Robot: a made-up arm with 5 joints. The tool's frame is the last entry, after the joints.
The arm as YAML. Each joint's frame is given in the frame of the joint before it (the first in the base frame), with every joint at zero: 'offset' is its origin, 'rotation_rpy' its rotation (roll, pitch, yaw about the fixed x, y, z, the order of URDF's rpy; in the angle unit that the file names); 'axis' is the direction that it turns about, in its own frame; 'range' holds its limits. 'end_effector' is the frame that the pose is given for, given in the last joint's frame.
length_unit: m
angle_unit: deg
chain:
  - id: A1
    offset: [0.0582, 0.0, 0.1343]
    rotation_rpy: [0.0, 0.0, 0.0]
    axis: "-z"
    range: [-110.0, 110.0]
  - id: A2
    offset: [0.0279, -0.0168, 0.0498]
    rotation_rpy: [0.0, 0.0, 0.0]
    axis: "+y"
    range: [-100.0, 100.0]
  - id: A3
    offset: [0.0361, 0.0, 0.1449]
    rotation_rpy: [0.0, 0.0, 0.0]
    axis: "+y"
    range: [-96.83, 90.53]
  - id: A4
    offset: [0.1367, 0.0, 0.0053]
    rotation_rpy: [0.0, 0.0, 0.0]
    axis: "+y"
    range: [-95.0, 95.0]
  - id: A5
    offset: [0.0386, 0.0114, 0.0]
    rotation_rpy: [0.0, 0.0, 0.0]
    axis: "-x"
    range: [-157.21, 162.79]
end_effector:
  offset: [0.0, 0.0, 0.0]
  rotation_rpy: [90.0, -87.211, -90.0]
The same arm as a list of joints. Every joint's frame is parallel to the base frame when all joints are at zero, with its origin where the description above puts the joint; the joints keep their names.
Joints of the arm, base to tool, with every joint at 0 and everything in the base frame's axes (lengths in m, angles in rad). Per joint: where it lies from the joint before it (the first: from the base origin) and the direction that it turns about. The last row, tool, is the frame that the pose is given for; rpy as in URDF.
A1: axis 0 0 -1 origin 0.0582 0.0000 0.1343
A2: axis 0 1 0 origin 0.0279 -0.0168 0.0498
A3: axis 0 1 0 origin 0.0361 0.0000 0.1449
A4: axis 0 1 0 origin 0.1367 0.0000 0.0053
A5: axis -1 0 0 origin 0.0386 0.0114 0.0000
tool: origin 0.0000 0.0000 0.0000 rpy 1.5708 -1.5221 -1.5708
Joint limits (rad, base to tool): -1.9199..1.9199 -1.7453..1.7453 -1.6900..1.5800 -1.6581..1.6581 -2.7438..2.8412

